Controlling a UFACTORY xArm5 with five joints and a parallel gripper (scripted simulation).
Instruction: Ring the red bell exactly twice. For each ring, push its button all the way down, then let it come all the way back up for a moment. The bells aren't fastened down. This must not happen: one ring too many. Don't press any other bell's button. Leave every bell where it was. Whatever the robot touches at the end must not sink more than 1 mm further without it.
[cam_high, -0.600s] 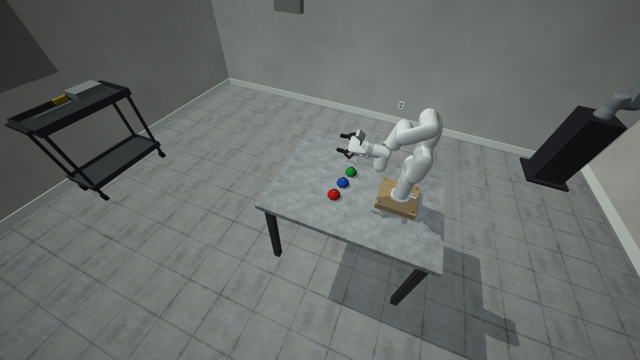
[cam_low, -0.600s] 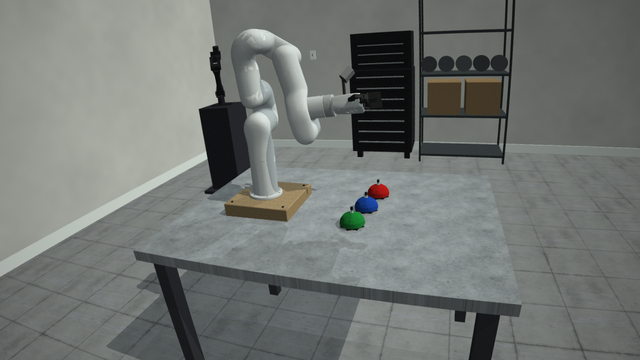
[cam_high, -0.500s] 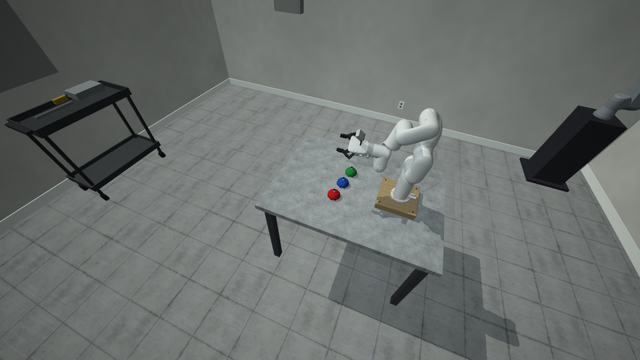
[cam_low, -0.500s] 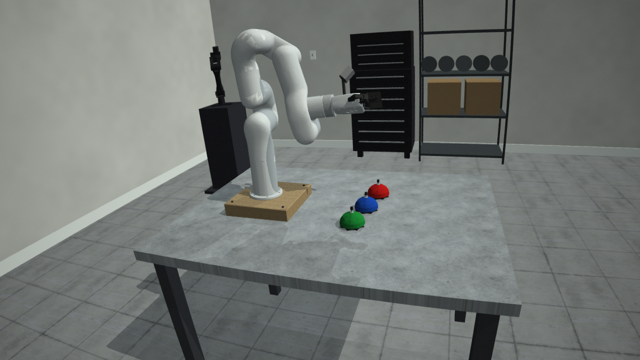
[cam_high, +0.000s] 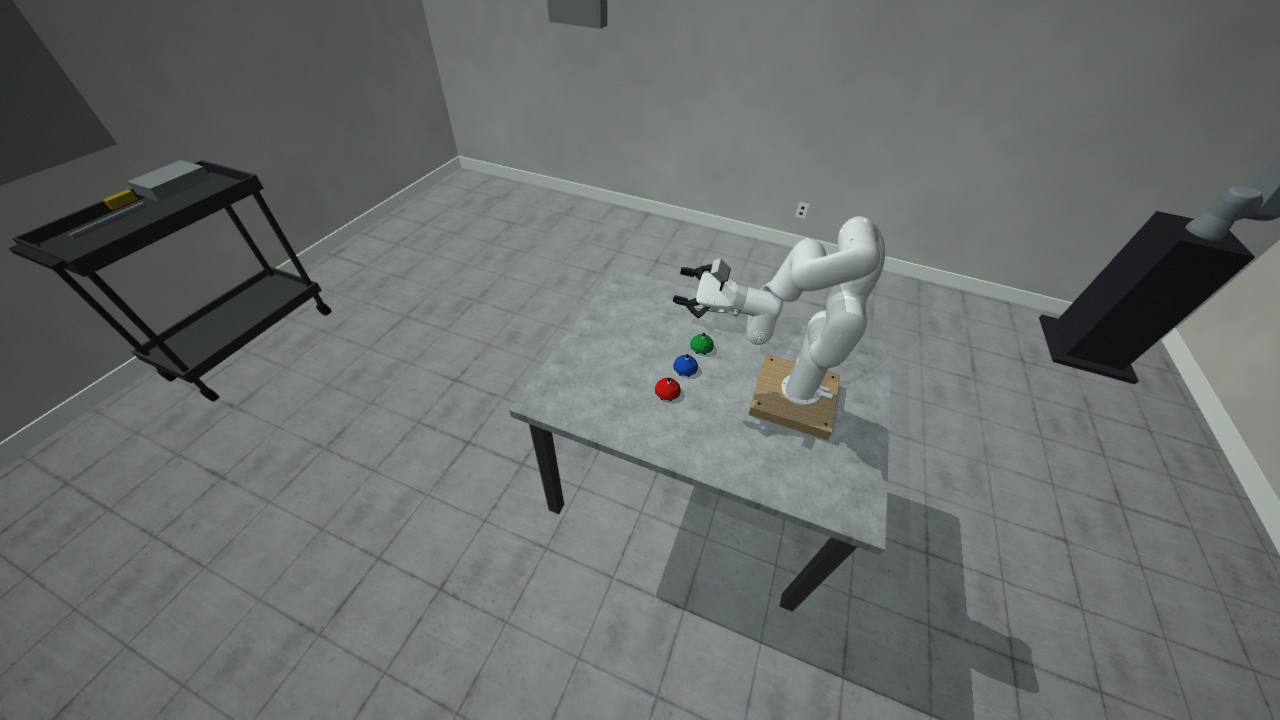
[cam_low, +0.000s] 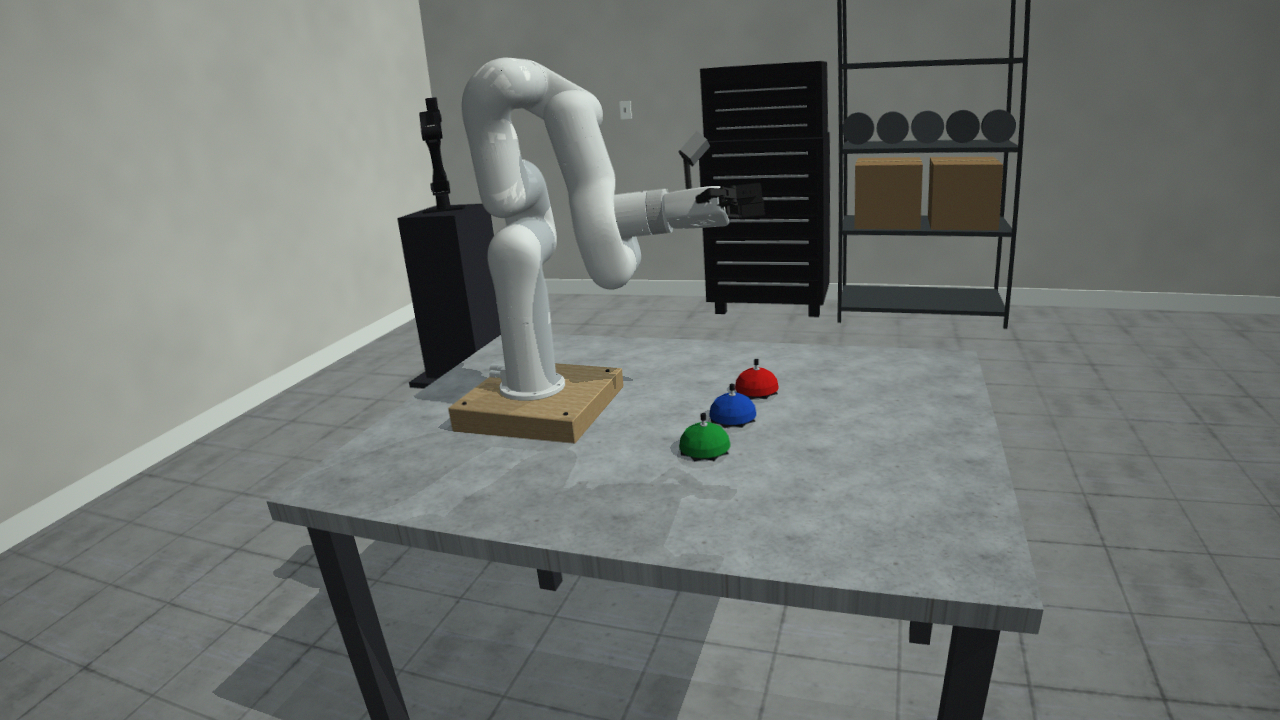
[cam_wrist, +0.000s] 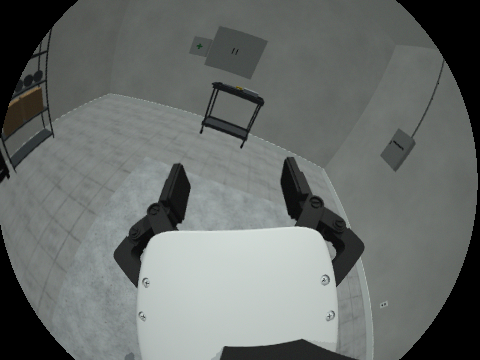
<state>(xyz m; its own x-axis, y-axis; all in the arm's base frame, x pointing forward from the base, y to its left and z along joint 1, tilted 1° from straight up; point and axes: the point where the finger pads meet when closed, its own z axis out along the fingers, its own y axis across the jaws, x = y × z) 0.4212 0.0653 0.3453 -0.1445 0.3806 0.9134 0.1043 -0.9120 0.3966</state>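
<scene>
Now: the red bell 2 cm behind my hand, 8 cm to the left of it and 34 cm below it. The rest, counted from my hand: green bell 7 cm behind, 17 cm to the right, 34 cm below; then blue bell 4 cm behind, 5 cm to the right, 34 cm below.
</scene>
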